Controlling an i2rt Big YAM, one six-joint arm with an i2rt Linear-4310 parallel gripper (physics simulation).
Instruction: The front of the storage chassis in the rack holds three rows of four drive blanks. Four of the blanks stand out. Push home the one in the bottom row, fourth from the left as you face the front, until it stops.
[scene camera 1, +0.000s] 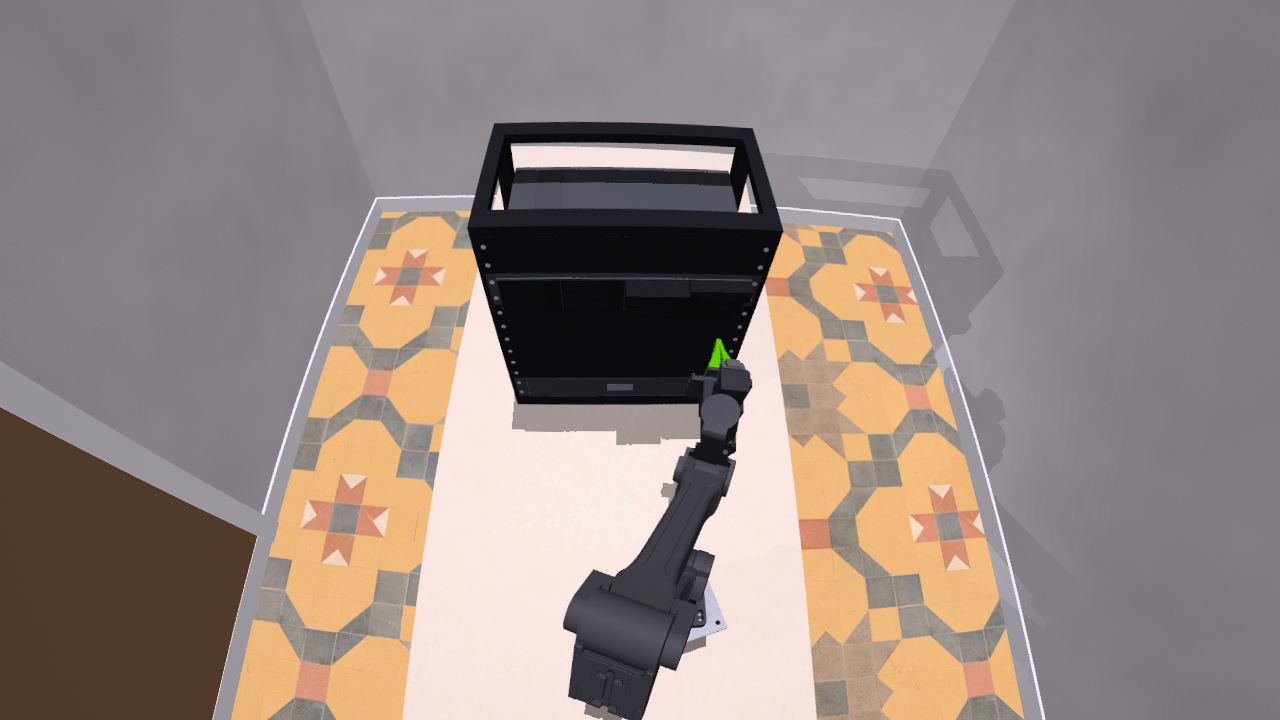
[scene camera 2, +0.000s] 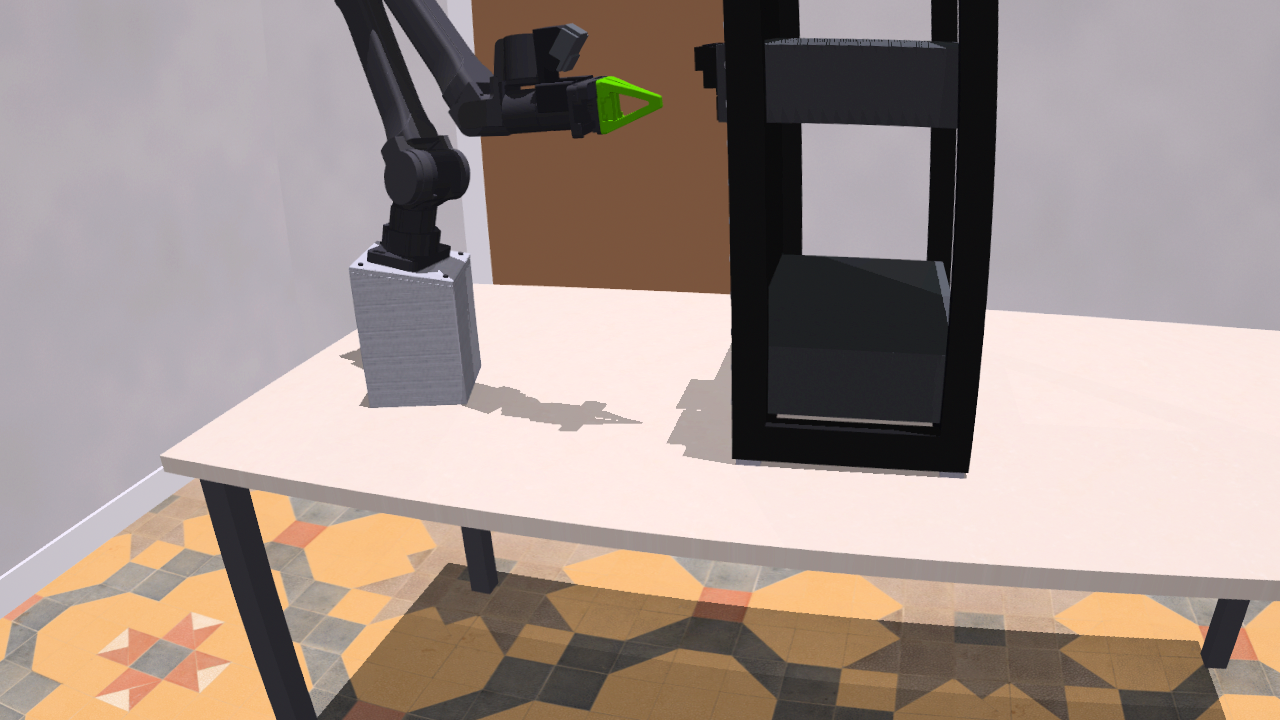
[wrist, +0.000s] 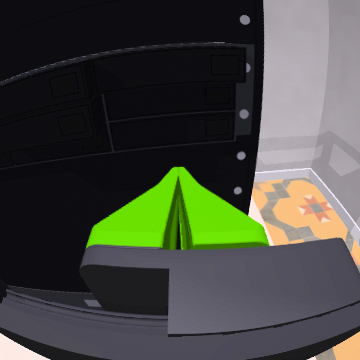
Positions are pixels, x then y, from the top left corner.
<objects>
my gripper: scene camera 1; scene camera 2 661, 101; wrist
black rack: scene camera 1 606, 285; scene camera 2 847, 337; wrist 105, 105
same spot on my gripper: (scene camera 1: 719, 354) = (wrist: 169, 193)
</objects>
